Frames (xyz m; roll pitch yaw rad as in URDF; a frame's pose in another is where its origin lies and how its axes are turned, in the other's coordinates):
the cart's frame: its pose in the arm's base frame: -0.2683 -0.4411 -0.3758 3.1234 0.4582 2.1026
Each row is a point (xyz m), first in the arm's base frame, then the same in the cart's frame.
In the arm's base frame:
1: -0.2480 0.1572 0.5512
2: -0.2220 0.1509 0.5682
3: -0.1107 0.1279 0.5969
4: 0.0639 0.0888 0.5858
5: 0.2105 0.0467 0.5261
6: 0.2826 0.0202 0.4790
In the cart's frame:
1: 0.0432 0.3400 -1.0489
2: 0.0190 0.3594 -1.0556
3: -0.0621 0.4435 -1.0461
4: -0.1668 0.5729 -0.9797
5: -0.2396 0.6761 -0.8753
6: -0.2721 0.7235 -0.8059

